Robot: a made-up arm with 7 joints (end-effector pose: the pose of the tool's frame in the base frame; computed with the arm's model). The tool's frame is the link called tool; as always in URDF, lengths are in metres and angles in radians. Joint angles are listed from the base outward.
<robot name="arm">
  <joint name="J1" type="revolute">
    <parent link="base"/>
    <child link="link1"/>
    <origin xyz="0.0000 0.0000 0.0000"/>
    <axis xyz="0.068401 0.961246 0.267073"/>
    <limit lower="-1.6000" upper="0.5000"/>
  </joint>
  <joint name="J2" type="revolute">
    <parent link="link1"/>
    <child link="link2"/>
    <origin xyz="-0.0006 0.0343 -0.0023"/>
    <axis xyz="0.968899 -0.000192 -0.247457"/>
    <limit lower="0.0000" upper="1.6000"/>
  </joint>
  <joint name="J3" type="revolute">
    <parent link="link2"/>
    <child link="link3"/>
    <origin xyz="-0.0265 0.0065 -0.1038"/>
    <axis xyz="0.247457 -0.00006 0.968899"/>
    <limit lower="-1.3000" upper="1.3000"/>
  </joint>
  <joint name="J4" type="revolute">
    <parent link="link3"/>
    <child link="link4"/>
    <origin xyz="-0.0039 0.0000 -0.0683"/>
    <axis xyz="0.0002 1 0.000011"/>
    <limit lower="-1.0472" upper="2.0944"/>
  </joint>
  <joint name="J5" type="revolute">
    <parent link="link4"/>
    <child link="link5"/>
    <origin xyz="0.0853 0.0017 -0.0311"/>
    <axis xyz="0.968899 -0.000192 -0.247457"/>
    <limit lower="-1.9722" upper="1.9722"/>
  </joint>
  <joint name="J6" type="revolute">
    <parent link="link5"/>
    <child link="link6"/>
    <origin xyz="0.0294 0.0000 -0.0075"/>
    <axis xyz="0.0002 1 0.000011"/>
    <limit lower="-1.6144" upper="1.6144"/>
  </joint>
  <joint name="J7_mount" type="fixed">
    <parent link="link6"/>
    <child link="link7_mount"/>
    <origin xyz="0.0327 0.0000 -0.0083"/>
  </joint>
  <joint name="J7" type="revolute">
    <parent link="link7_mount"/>
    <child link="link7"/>
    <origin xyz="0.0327 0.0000 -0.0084"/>
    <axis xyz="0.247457 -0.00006 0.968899"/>
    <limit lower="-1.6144" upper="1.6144"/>
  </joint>
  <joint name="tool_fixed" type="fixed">
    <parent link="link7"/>
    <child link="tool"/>
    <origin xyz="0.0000 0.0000 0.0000" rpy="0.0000 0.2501 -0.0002"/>
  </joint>
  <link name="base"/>
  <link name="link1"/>
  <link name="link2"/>
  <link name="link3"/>
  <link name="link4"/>
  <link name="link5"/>
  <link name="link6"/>
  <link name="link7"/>
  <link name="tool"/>
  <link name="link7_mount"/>
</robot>
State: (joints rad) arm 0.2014 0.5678 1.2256 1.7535 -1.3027 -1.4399 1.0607
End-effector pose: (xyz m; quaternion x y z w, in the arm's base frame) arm -0.1727 0.2152 -0.1887 -0.1585 0.1998 -0.9448 0.2058
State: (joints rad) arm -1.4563 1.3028 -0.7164 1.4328 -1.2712 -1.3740 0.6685
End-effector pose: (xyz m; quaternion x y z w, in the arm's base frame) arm 0.1841 0.2800 0.0971 0.0302 -0.6709 0.5332 0.5145
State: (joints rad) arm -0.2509 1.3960 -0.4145 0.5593 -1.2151 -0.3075 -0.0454
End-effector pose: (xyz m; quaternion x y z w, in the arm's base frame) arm 0.1821 0.2842 -0.0958 0.1697 0.1189 0.1284 0.9698
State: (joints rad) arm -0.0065 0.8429 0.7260 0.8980 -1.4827 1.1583 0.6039
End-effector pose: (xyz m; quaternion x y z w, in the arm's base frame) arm 0.0630 0.2732 -0.2045 -0.4484 0.5415 0.4500 0.5506
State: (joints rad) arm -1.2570 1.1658 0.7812 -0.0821 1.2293 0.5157 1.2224
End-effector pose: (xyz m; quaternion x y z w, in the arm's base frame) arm 0.0759 0.2357 0.1681 -0.1925 0.3835 -0.8950 0.1216
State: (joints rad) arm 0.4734 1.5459 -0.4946 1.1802 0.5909 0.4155 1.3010
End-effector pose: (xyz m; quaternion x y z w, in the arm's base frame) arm -0.0129 0.3923 -0.0239 -0.9906 -0.0907 0.0833 0.0589
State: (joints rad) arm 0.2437 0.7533 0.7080 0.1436 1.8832 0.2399 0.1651
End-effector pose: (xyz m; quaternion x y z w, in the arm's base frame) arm 0.0810 0.2902 -0.1028 0.9409 0.2678 0.1640 0.1266
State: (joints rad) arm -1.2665 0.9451 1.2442 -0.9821 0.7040 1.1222 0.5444
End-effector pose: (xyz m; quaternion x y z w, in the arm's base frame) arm -0.0002 0.1921 0.0705 -0.2130 -0.4151 0.8563 0.2217
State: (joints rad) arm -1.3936 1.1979 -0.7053 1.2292 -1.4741 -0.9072 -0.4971
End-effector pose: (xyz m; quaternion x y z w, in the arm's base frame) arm 0.2419 0.2731 0.0689 0.1466 -0.4631 0.0938 0.8691
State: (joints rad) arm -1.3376 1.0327 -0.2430 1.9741 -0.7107 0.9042 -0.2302
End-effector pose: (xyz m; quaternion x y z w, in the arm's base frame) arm 0.1792 0.2716 -0.1293 -0.3189 0.5318 0.3478 0.7032
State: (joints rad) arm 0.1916 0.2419 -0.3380 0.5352 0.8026 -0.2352 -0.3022
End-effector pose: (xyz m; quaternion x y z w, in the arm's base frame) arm 0.0278 0.0469 -0.3181 0.3597 0.3559 -0.4756 0.7196
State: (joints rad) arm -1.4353 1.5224 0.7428 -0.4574 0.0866 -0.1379 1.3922
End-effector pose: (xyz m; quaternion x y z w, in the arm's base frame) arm -0.0162 0.1149 0.1914 0.1402 0.8884 -0.4354 0.0398
